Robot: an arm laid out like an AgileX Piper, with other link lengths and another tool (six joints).
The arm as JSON. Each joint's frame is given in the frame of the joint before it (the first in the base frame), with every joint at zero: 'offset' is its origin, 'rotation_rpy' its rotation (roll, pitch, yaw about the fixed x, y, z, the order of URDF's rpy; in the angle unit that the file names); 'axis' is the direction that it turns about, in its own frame. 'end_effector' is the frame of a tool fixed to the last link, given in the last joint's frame.
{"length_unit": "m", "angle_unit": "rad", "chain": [
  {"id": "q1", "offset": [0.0, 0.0, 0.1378], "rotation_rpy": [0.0, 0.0, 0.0], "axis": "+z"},
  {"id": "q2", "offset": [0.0, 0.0, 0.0], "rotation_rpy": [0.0, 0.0, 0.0], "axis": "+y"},
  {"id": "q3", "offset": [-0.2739, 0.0, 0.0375], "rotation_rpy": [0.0, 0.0, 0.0], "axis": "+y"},
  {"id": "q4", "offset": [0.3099, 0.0, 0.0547], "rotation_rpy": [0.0, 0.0, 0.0], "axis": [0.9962, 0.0, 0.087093]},
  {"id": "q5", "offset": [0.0, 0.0, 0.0], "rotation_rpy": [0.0, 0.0, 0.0], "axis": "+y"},
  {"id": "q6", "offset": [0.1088, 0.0, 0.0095], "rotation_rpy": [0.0, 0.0, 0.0], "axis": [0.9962, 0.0, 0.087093]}
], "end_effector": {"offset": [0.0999, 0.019, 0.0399], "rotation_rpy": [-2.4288, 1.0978, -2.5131]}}
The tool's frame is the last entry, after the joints.
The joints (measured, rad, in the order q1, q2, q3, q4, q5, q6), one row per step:
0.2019, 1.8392, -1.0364, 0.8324, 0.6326, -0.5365
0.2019, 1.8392, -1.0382, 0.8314, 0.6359, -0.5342
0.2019, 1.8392, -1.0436, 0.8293, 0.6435, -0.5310
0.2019, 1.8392, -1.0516, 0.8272, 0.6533, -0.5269
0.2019, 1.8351, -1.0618, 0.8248, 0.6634, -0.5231
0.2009, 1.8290, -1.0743, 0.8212, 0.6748, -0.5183
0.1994, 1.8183, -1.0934, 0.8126, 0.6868, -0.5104
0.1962, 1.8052, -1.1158, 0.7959, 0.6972, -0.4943
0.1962, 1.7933, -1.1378, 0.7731, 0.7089, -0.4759
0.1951, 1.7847, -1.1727, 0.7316, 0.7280, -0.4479
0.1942, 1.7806, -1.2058, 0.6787, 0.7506, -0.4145
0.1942, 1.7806, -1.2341, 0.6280, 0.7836, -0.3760
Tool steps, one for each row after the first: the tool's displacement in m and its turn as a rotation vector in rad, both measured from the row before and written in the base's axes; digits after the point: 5 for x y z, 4 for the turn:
-0.00002, 0.00032, 0.00048, 0.0013, 0.0017, 0.0006
0.00033, 0.00089, 0.00160, 0.0029, 0.0018, 0.0030
0.00078, 0.00124, 0.00248, 0.0043, 0.0013, 0.0035
0.00172, 0.00145, 0.00518, 0.0053, -0.0048, 0.0041
0.00244, 0.00117, 0.00685, 0.0057, -0.0077, 0.0038
0.00447, 0.00099, 0.01105, 0.0048, -0.0173, 0.0042
0.00575, -0.00062, 0.01282, 0.0009, -0.0211, -0.0004
0.00413, 0.00021, 0.01162, -0.0039, -0.0183, 0.0047
0.00568, -0.00096, 0.01307, -0.0140, -0.0201, 0.0092
0.00391, -0.00235, 0.00894, -0.0243, -0.0103, 0.0106
0.00062, -0.00211, 0.00453, -0.0233, 0.0098, 0.0094

